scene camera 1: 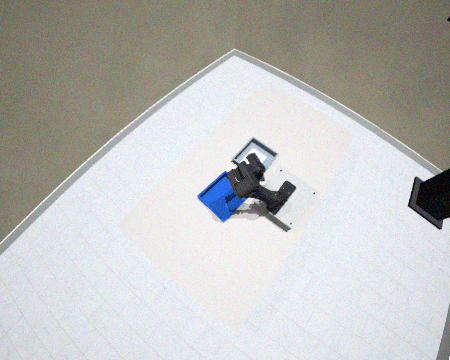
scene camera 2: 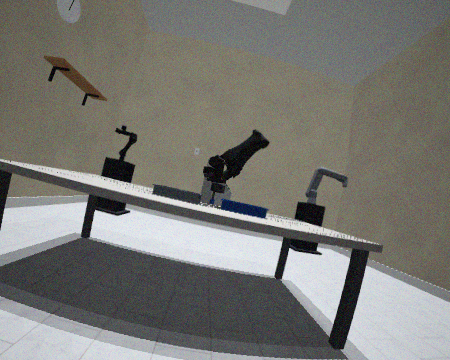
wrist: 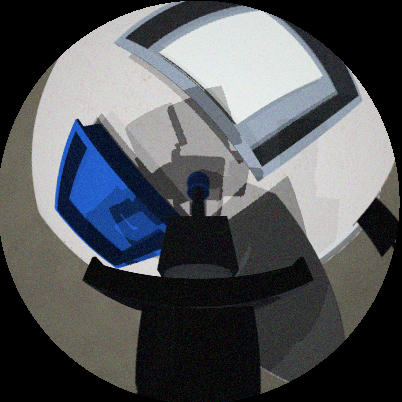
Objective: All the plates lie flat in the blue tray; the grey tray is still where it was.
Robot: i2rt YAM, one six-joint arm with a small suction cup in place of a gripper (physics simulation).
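Frame: origin at the arm's base, x ahead, y left, z up, level; millimetres.
Where they show: end effector, tool point: (scene camera 2: 211,203) (wrist: 197,181); arm's base, origin of the base link: (scene camera 1: 280,197) (wrist: 261,332).
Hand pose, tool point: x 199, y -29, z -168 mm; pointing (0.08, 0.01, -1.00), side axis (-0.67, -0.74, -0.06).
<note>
Each offset is from my tool point to the top centre of the thing.
The blue tray @(dy +169, dx +78, dz +43 mm) (scene camera 1: 212,197) (scene camera 2: 245,208) (wrist: 100,180) stands on the table; its visible floor shows shadows and no plate, and part is hidden by the arm. The grey tray @(dy -185, dx +87, dz +43 mm) (scene camera 1: 266,146) (scene camera 2: 175,193) (wrist: 177,80) stands beside it, with a gap between them. A white square plate @(dy -161, dx +88, dz +20 mm) (wrist: 245,65) lies inside the grey tray; whether more lie under it I cannot tell. My suction cup (scene camera 2: 212,202) (wrist: 198,185) points down over the table between the two trays, low, with no plate visible on it. The arm hides the cup in scene camera 1.
The arm (scene camera 1: 245,180) (scene camera 2: 240,155) reaches over the gap from a pale base plate (scene camera 1: 300,200). Tray walls rise on both sides of the cup. Two other small arms (scene camera 2: 128,145) (scene camera 2: 325,175) stand on black pedestals beyond the table.
</note>
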